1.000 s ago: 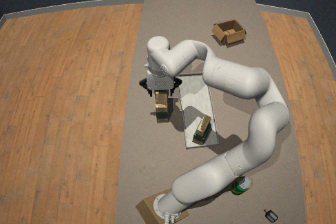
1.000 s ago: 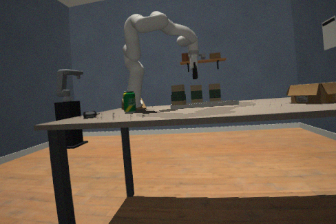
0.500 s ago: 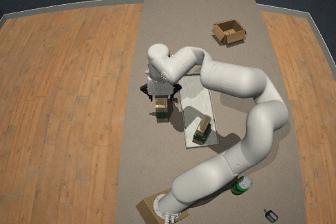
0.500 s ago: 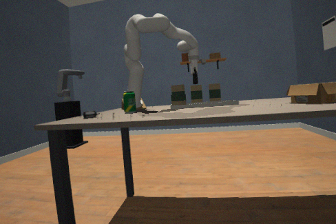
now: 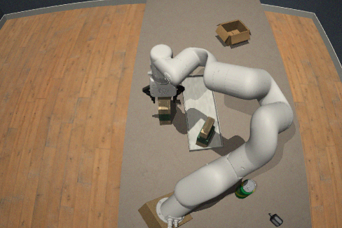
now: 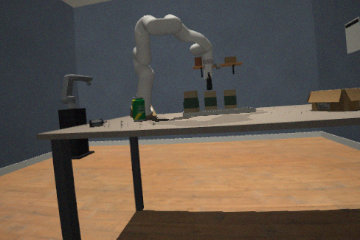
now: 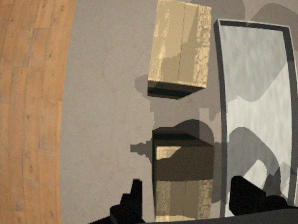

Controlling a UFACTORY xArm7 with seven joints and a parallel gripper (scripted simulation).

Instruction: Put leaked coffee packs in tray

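Right now my hand is 4 cm short of the tray, 17 cm to the left of it and 15 cm above it. Also, from my hand: cardboard box: 55 cm ahead, 40 cm to the right, 12 cm below; then green can: 38 cm behind, 34 cm to the right, 10 cm below; then small dark object: 52 cm behind, 49 cm to the right, 14 cm below.
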